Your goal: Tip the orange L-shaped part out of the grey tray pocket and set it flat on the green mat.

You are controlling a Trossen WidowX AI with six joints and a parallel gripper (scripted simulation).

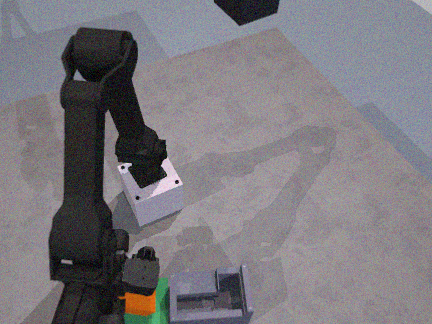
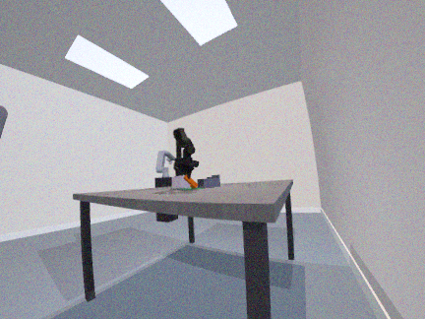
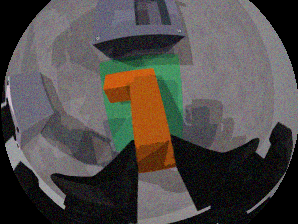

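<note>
The orange L-shaped part is 30 mm to the left of my gripper tip and 30 mm below it. Also, from my gripper tip: green mat 10 mm ahead, 20 mm to the left, 90 mm below.
</note>
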